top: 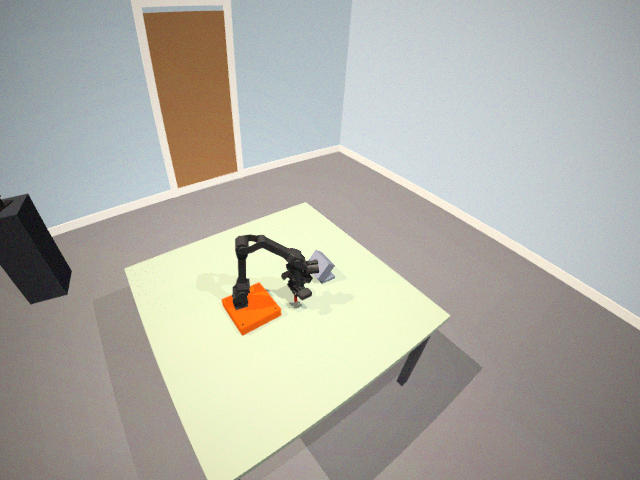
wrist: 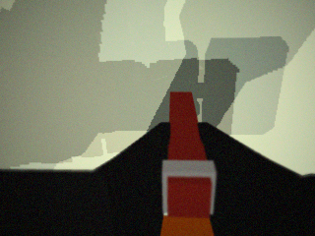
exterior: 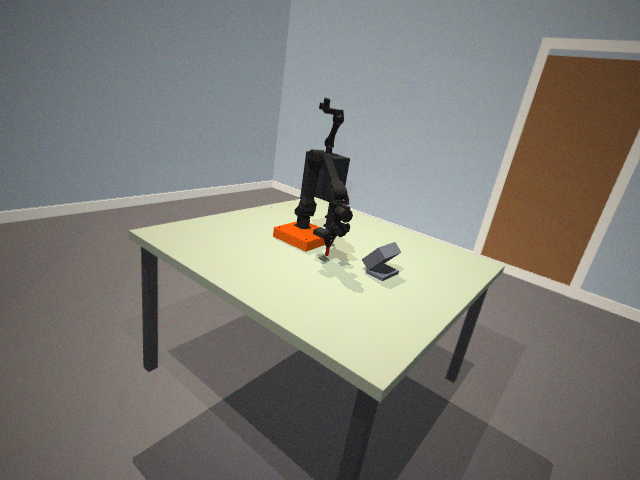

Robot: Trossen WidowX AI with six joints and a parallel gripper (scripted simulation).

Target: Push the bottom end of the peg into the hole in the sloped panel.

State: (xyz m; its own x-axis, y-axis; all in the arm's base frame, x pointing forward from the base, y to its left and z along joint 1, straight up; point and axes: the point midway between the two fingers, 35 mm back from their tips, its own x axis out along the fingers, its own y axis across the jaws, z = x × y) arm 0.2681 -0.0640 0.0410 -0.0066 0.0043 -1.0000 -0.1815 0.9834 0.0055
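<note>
Now: gripper tip 200 mm short of the grey sloped panel, 130 mm to the right of it and 20 mm below it. Also, from my gripper tip: red square peg (20 mm above).
</note>
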